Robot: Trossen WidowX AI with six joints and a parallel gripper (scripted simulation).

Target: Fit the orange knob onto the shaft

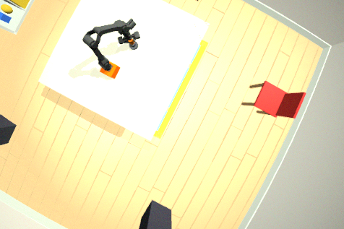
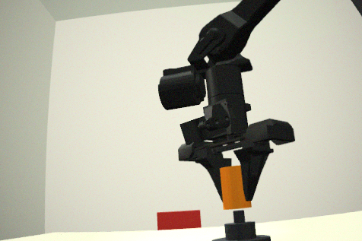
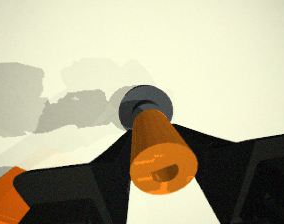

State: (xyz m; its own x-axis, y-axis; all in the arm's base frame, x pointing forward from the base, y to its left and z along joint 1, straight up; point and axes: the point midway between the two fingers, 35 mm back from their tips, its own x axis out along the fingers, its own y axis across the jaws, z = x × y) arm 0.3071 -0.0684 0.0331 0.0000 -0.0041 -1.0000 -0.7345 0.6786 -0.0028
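My gripper tip is now 2 cm below the orange knob. Also, from my gripper tip: dark shaft (4 cm below).
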